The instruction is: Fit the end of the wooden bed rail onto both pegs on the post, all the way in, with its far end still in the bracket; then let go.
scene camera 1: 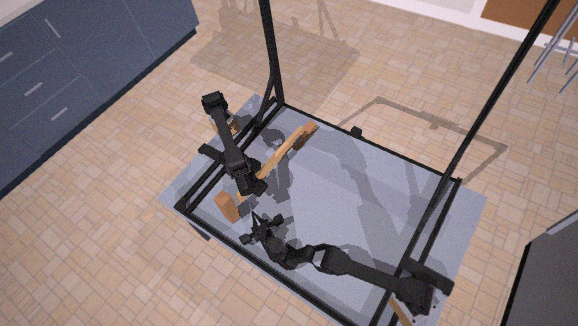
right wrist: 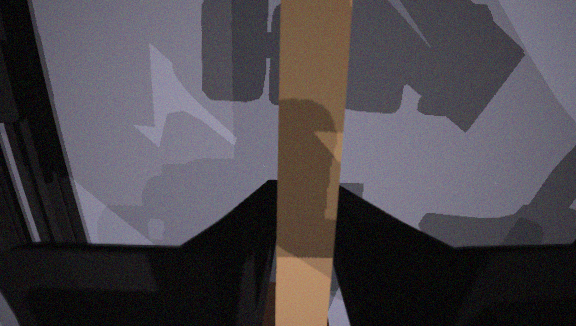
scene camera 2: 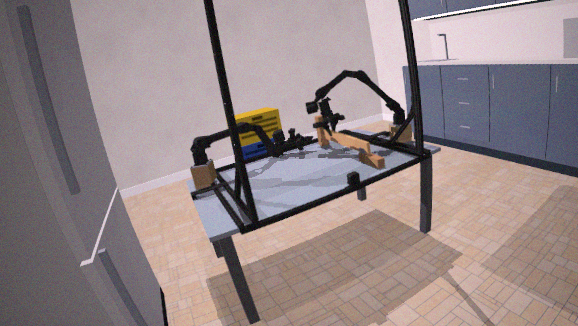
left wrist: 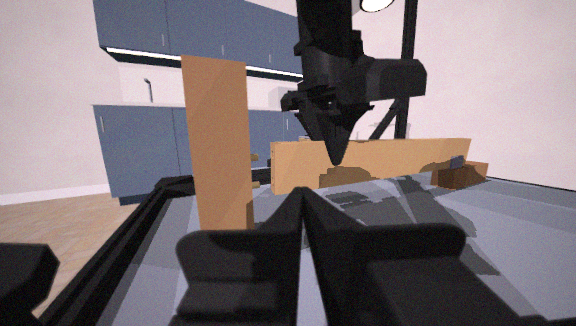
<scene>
My left gripper (scene camera 1: 252,211) is shut, with nothing in its grasp. Also in view: a wooden bed rail (right wrist: 314,49). My right gripper (right wrist: 299,190) grips the wooden bed rail. Further things: a wooden post (left wrist: 215,90) and a wooden bracket (left wrist: 473,172).
The wooden bed rail also shows in the left wrist view (left wrist: 295,163). My left gripper also shows in the left wrist view (left wrist: 300,192). My right gripper shows as well in the left wrist view (left wrist: 331,162).
</scene>
